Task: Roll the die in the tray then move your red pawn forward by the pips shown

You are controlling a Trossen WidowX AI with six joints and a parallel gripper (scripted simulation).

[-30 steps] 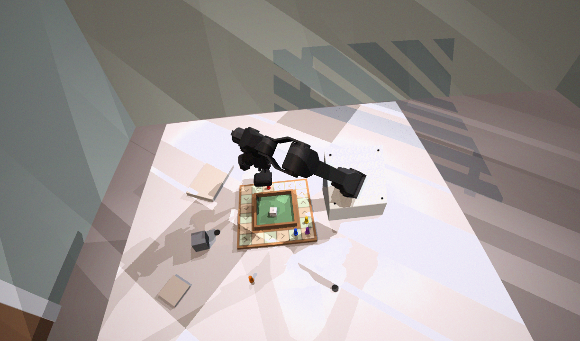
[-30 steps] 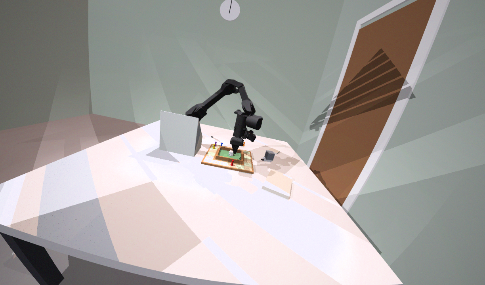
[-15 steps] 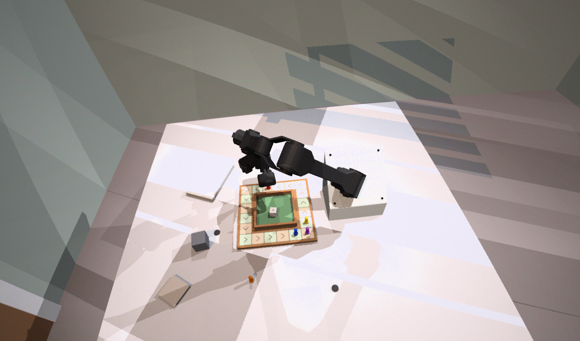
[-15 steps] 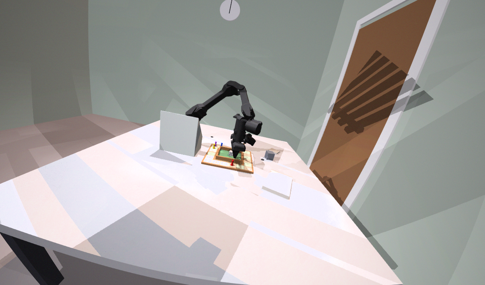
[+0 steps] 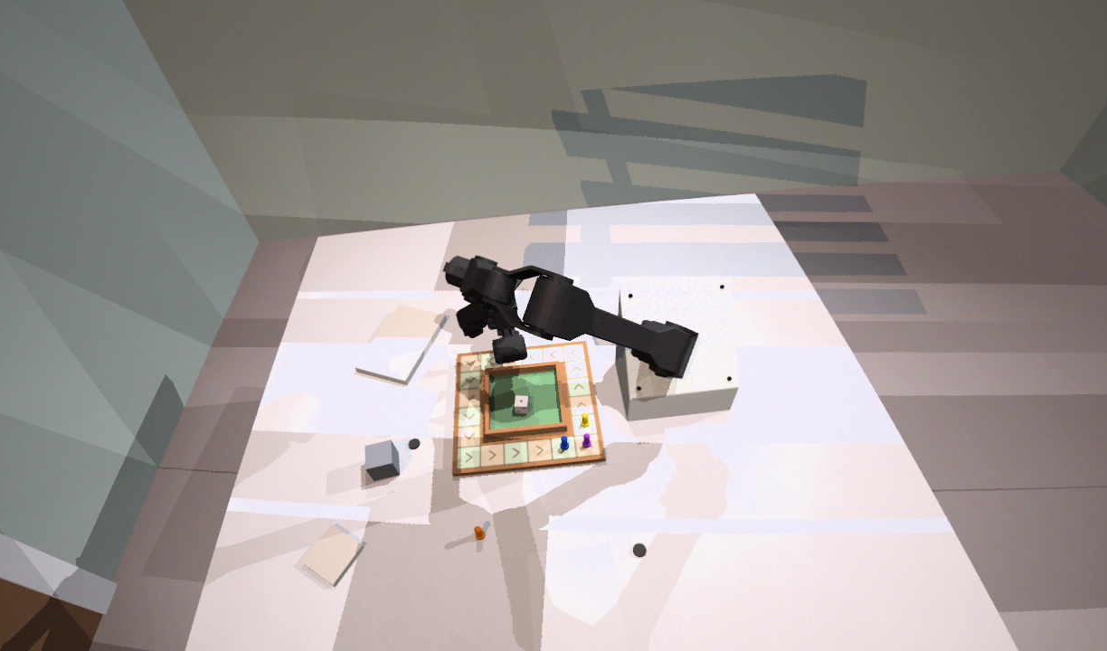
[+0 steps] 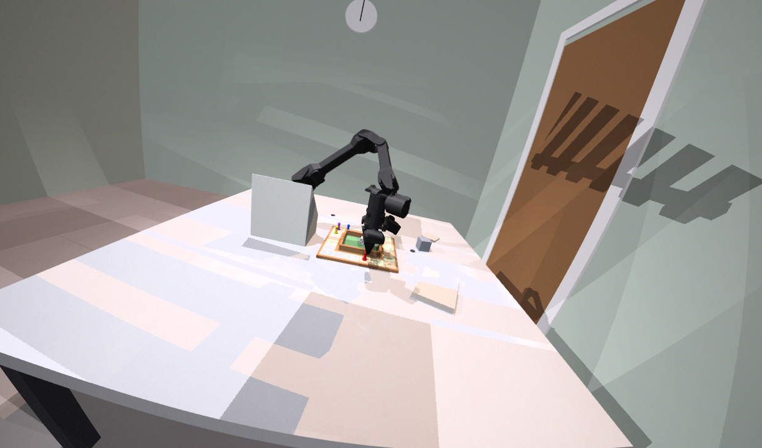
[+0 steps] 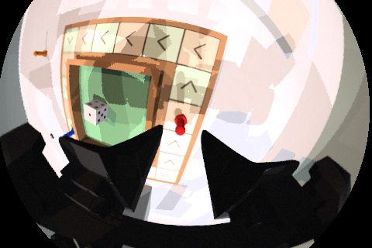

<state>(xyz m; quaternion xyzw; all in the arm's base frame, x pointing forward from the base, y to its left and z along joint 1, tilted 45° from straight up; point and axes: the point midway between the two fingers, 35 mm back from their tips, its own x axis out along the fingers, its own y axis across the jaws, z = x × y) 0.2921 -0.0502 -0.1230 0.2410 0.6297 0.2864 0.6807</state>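
Now: the red pawn 20 mm below my gripper tip. From my gripper tip the other things lie so: green tray: 20 mm behind, 110 mm to the left, 40 mm below; then white die: 20 mm behind, 130 mm to the left, 20 mm below; then yellow pawn: 130 mm behind, 180 mm to the left, 20 mm below.
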